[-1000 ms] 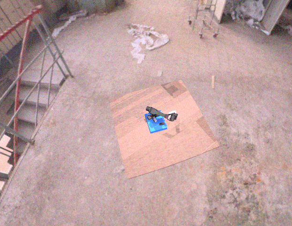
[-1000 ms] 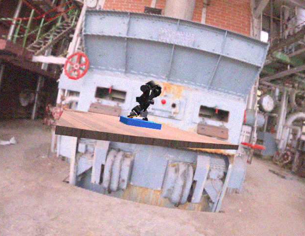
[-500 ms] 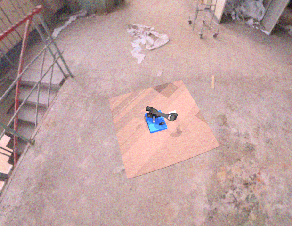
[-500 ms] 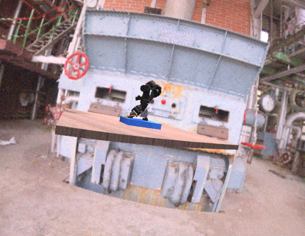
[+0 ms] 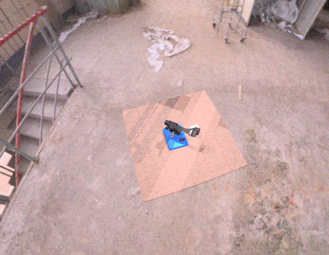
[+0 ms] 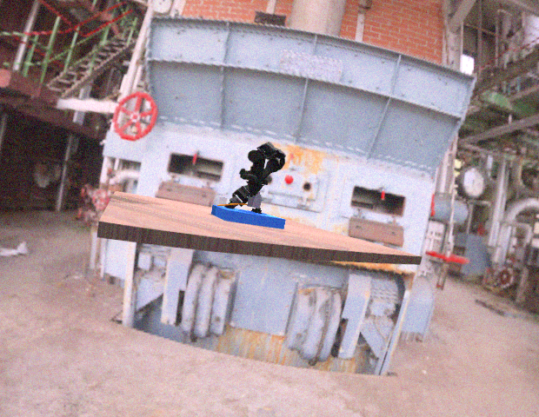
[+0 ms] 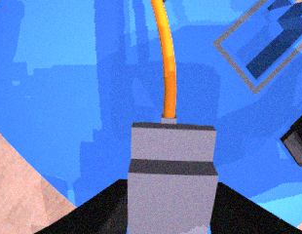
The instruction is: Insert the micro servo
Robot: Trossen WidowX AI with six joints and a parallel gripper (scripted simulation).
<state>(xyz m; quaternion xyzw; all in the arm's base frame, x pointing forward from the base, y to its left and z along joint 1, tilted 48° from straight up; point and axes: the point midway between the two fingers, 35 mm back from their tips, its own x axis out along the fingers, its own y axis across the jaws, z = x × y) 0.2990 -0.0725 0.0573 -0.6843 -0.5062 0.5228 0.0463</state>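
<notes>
Right now the blue deck is 10 cm below my gripper tip and 1 cm ahead of it.
</notes>
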